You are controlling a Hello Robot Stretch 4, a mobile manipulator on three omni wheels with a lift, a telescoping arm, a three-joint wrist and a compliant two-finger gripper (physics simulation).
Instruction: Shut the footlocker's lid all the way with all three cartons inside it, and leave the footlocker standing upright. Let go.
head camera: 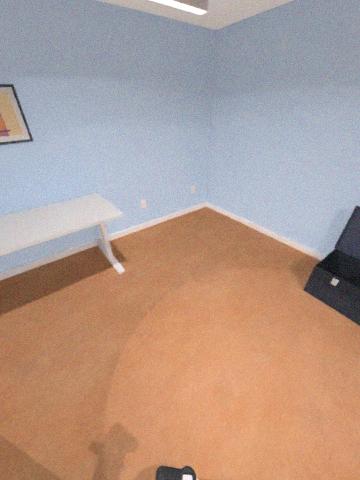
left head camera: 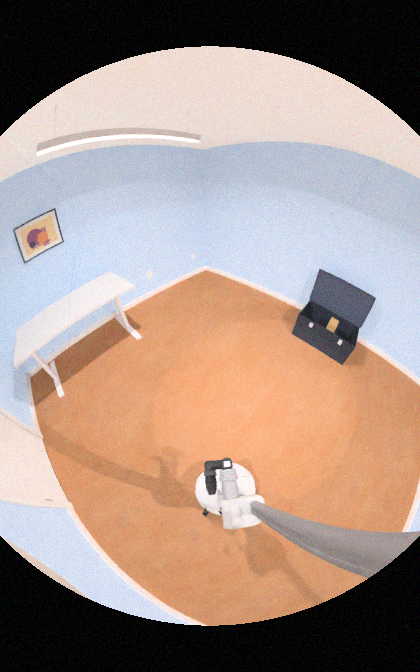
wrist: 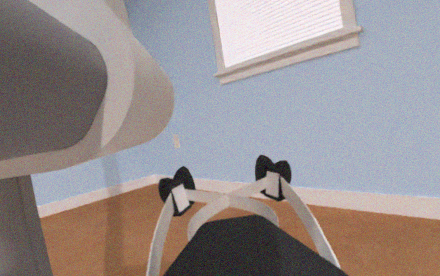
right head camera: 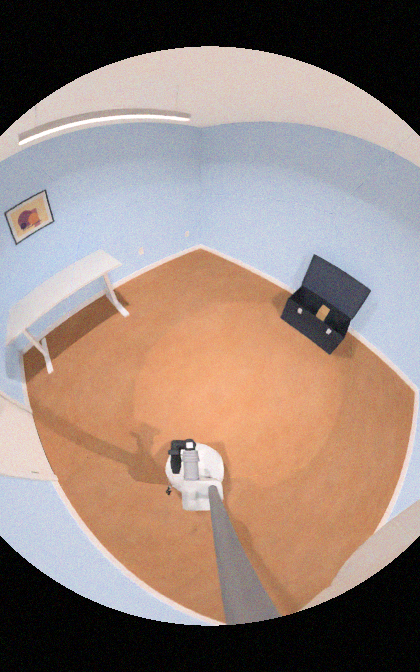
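Observation:
A dark footlocker (head camera: 330, 293) (left head camera: 323, 342) (right head camera: 311, 334) stands upright on the floor by the right-hand wall. Its lid (left head camera: 342, 298) (right head camera: 335, 286) is raised and leans back toward the wall. A tan carton (left head camera: 332, 324) (right head camera: 323, 313) shows inside the box; I cannot make out the other two cartons in the dark interior. In the head camera view the footlocker is cut off by the right edge. My gripper (wrist: 224, 176) is open, with its fingertips apart and nothing between them. It is close to my base, far from the footlocker.
A white table (head camera: 55, 220) (left head camera: 70, 312) (right head camera: 60, 290) stands along the left wall. My round white base (left head camera: 245, 482) (right head camera: 212, 462) is on the brown floor. In the wrist view, my own body fills the left side and a window (wrist: 280, 30) is in the wall ahead.

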